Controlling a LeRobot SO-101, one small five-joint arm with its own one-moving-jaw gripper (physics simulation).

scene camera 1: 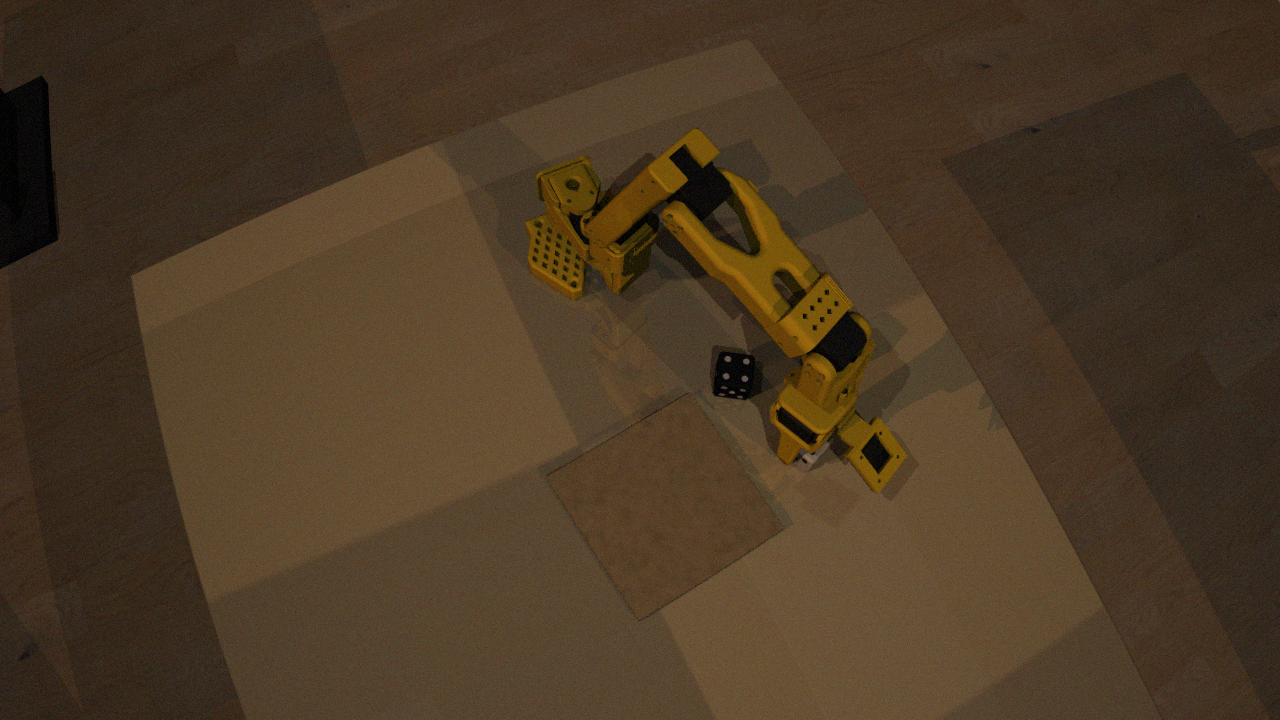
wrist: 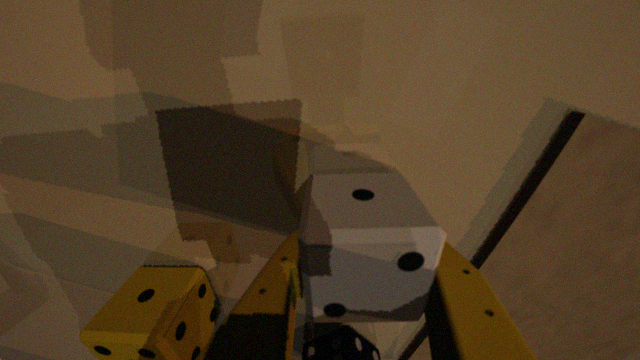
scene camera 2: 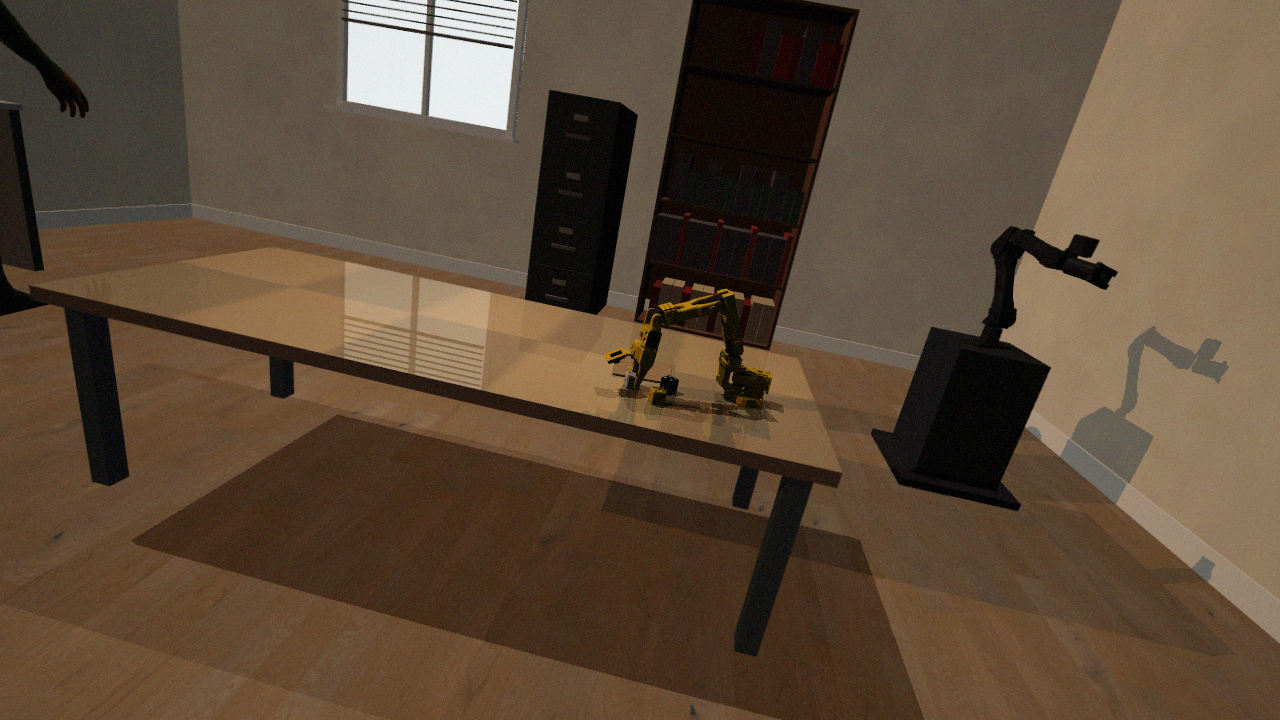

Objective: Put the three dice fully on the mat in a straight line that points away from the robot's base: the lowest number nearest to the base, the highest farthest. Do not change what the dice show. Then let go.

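Pixels of known places: hand at its tool point: (scene camera 1: 810,430) (wrist: 310,242) (scene camera 2: 635,386); arm's base at its link origin: (scene camera 1: 595,265) (scene camera 2: 734,395).
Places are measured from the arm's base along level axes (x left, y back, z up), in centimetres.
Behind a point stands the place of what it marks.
Note:
My gripper (scene camera 1: 800,460) @[x 9.7, y -22.2, z 0.8 cm] (scene camera 2: 633,383) @[x 9.7, y -22.2, z 0.8 cm] (wrist: 371,280) is shut on the white die (scene camera 1: 813,457) @[x 8.0, y -24.8, z 3.0 cm] (scene camera 2: 630,379) @[x 10.3, y -23.6, z 2.3 cm] (wrist: 367,245) @[x 9.1, y -24.4, z 3.0 cm], with a jaw pressing on each side. The die is off the mat, beyond its right edge in scene camera 1; its face toward the wrist camera shows two. I cannot tell whether it touches the table. The black die (scene camera 1: 733,374) @[x 5.4, y -15.6, z 3.0 cm] (scene camera 2: 669,385) @[x 7.8, y -15.1, z 2.0 cm] (wrist: 341,345) @[x 6.6, y -16.9, z 0.9 cm] shows four on top, off the mat near its top corner. The yellow die (scene camera 2: 657,396) @[x 15.6, y -16.8, z 2.0 cm] (wrist: 145,312) @[x 14.2, y -18.5, z 2.1 cm] stands off the mat, left of the jaws in the wrist view; scene camera 1 does not show it. The mat (scene camera 1: 662,510) @[x -4.5, y -22.9, z 0.4 cm] (wrist: 585,210) @[x 1.1, y -26.1, z 0.4 cm] is square and brown.
The yellow arm reaches from its base (scene camera 1: 572,228) @[x -1.6, y 1.1, z 5.8 cm] over the table (scene camera 1: 340,429) @[x -26.7, y -5.2, z 0.0 cm] (scene camera 2: 295,313) @[x 9.8, y -103.6, z 0.0 cm], above the area beside the black die. The table's right edge runs past the arm in scene camera 1. A cabinet (scene camera 2: 581,205) and a black pedestal (scene camera 2: 966,411) stand on the floor away from the table.

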